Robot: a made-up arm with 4 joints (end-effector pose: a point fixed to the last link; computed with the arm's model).
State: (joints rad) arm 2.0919 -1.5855 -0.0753 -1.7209
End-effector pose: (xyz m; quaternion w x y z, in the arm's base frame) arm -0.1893 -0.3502 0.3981 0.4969 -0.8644 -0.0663 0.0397
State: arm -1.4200 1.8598 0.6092 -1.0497
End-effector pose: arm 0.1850 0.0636 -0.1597 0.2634 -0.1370 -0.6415 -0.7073
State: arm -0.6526 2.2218 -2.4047 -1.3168
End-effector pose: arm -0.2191 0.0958 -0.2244 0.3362 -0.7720 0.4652 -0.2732
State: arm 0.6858 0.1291 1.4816 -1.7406
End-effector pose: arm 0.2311 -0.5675 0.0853 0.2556 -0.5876 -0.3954 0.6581
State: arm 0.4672 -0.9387 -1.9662 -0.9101
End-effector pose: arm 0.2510 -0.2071 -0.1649 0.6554 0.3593 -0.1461 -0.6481
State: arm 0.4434 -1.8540 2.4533 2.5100
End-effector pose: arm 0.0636 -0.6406 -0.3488 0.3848 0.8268 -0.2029 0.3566
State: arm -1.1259 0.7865 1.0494 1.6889
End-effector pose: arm 0.3817 0.0019 -0.2047 0.7461 0.2771 0.5718 -0.1990
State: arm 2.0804 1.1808 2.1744 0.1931
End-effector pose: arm 0.1412 0.0577 0.3986 0.3832 0.6995 0.5958 0.0940
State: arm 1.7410 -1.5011 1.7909 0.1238
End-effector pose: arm 0.0084 -0.4405 0.4531 0.1837 0.7171 -0.6718 0.0274
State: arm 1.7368 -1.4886 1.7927 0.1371
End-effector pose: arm 0.0111 -0.4439 0.4510 0.1878 0.7214 -0.6659 0.0306
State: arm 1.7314 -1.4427 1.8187 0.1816
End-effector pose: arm 0.0231 -0.4515 0.4491 0.2115 0.7349 -0.6432 0.0380
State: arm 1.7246 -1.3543 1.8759 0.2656
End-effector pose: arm 0.0480 -0.4626 0.4474 0.2584 0.7585 -0.5958 0.0536
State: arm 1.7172 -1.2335 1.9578 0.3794
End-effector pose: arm 0.0848 -0.4727 0.4462 0.3194 0.7859 -0.5234 0.0802
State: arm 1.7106 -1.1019 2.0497 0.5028
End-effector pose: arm 0.1276 -0.4763 0.4455 0.3796 0.8080 -0.4352 0.1163
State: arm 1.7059 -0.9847 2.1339 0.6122
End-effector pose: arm 0.1673 -0.4724 0.4454 0.4266 0.8198 -0.3496 0.1538
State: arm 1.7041 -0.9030 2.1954 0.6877
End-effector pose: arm 0.1955 -0.4649 0.4457 0.4561 0.8228 -0.2862 0.1819
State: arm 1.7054 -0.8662 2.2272 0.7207
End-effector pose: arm 0.2084 -0.4593 0.4468 0.4702 0.8220 -0.2561 0.1940
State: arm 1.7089 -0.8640 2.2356 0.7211
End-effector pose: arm 0.2095 -0.4571 0.4485 0.4747 0.8206 -0.2531 0.1929
